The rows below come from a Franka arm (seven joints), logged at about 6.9 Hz.
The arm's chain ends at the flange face. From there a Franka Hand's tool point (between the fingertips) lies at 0.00 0.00 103.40 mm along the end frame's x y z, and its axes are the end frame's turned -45 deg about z.
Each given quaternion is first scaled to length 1.
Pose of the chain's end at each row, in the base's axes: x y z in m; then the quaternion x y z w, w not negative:
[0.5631, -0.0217, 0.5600, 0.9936, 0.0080, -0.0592, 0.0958]
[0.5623, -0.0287, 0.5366, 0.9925, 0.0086, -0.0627, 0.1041]
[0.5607, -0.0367, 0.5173, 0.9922, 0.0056, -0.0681, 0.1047]
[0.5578, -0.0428, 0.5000, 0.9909, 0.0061, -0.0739, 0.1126]
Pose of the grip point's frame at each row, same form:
[0.5511, -0.0415, 0.4592, 0.9149, 0.3876, -0.0914, 0.0659]
[0.5496, -0.0502, 0.4363, 0.9137, 0.3878, -0.0978, 0.0722]
[0.5468, -0.0583, 0.4171, 0.9145, 0.3849, -0.1030, 0.0707]
[0.5428, -0.0660, 0.4004, 0.9131, 0.3848, -0.1114, 0.0757]

